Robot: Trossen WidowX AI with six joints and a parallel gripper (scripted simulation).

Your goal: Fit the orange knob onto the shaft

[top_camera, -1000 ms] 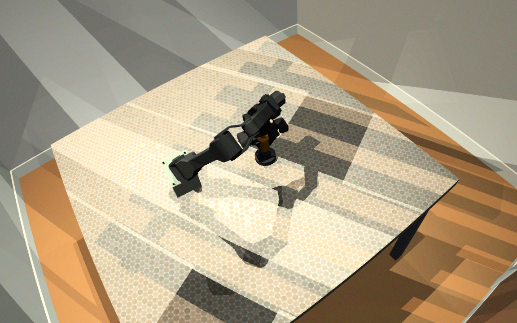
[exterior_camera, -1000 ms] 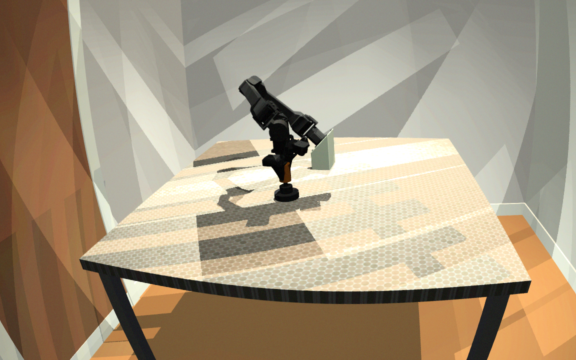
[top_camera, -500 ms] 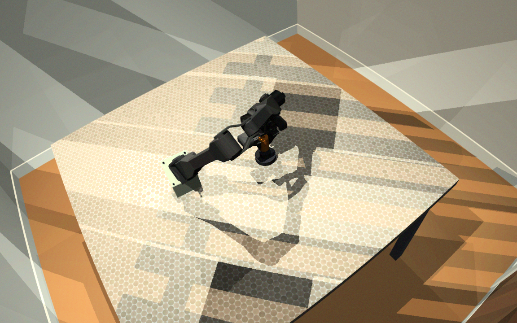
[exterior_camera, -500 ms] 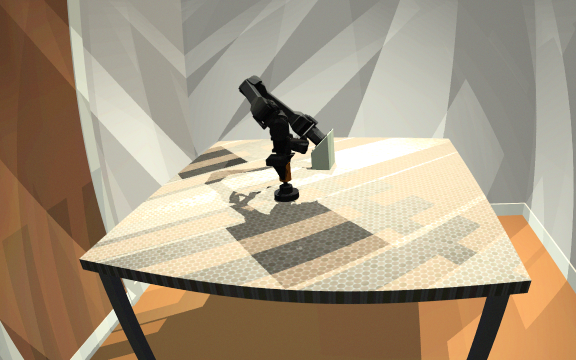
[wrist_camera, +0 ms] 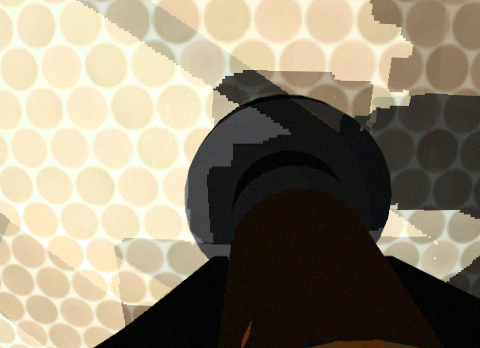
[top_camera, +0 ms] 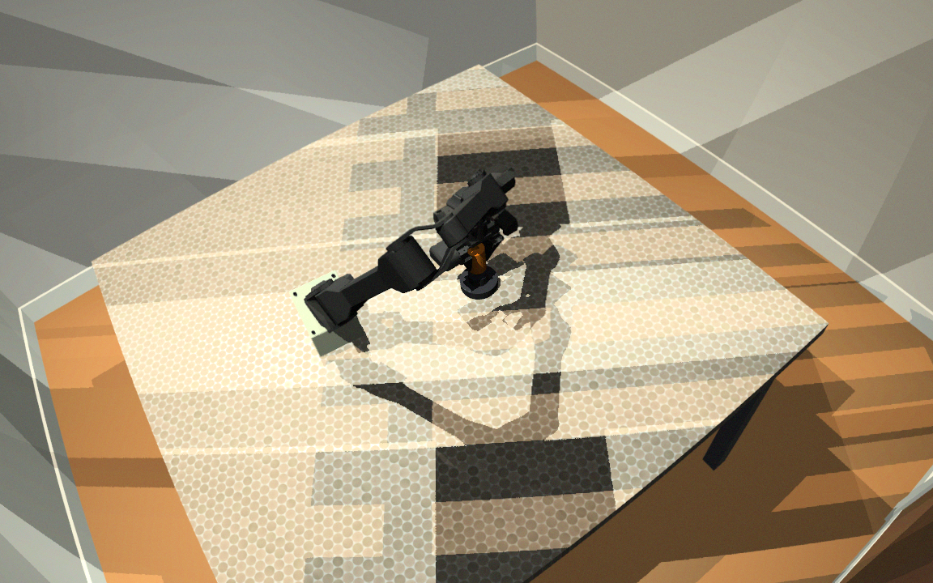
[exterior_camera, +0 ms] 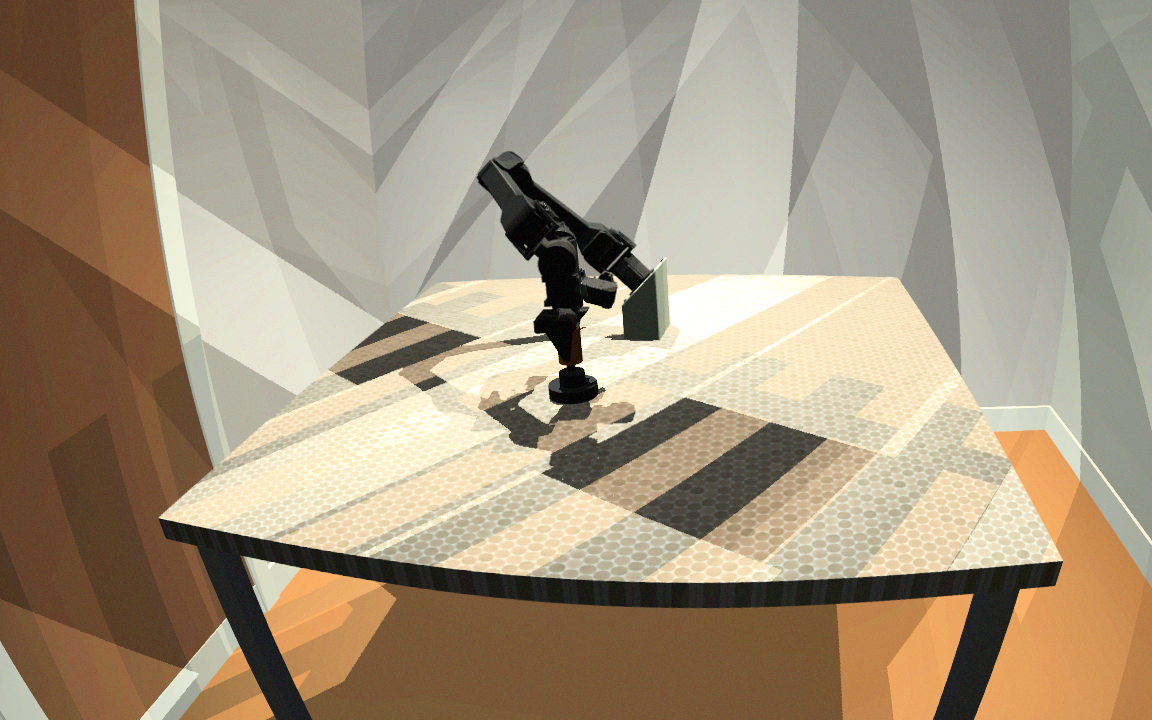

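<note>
Now: the orange knob 20 mm above my gripper tip. The rest, counted from my gripper tip: dark round pedestal 40 mm below.
</note>
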